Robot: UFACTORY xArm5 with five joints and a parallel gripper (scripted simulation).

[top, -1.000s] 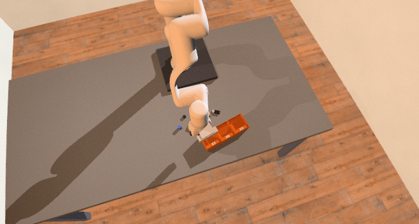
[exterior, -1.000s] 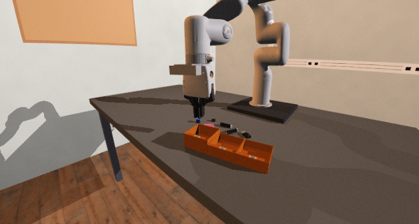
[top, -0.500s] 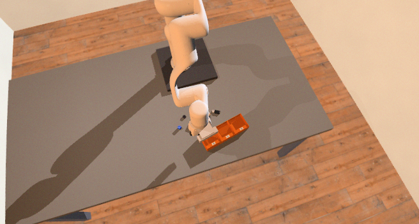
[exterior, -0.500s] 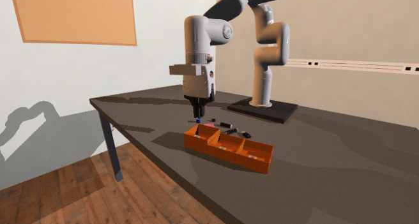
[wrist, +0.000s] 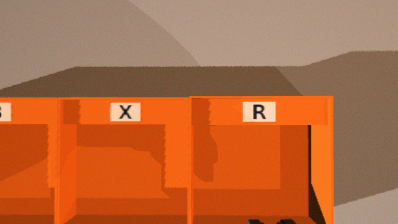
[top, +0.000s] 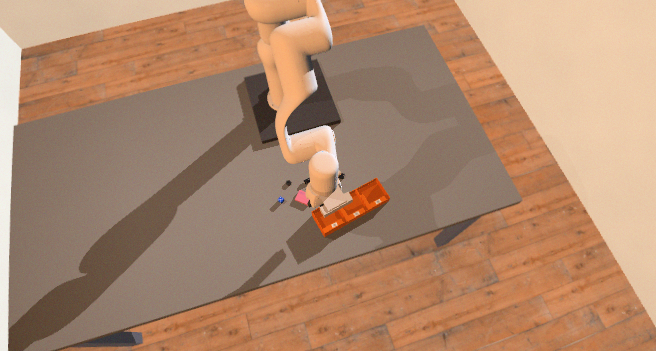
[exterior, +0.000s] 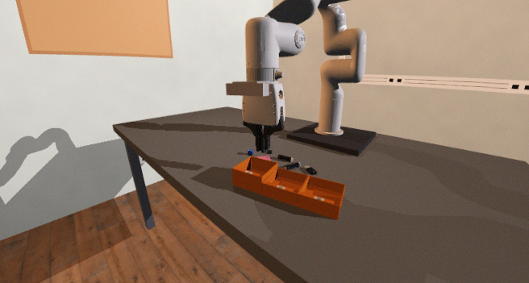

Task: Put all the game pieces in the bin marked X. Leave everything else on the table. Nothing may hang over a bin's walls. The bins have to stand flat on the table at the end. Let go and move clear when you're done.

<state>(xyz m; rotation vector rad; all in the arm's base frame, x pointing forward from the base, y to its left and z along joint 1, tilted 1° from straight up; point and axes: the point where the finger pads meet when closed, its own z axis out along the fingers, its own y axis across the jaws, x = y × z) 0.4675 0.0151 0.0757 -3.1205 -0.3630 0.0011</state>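
Right now the blue die is 80 mm behind my hand, 130 mm to the right of it and 90 mm below it. Round my hand: three joined bins (20 mm ahead, 90 mm to the left, 70 mm below); flat pink piece (60 mm behind, 50 mm to the right, 90 mm below); black cylinder (120 mm behind, 10 mm to the right, 90 mm below).
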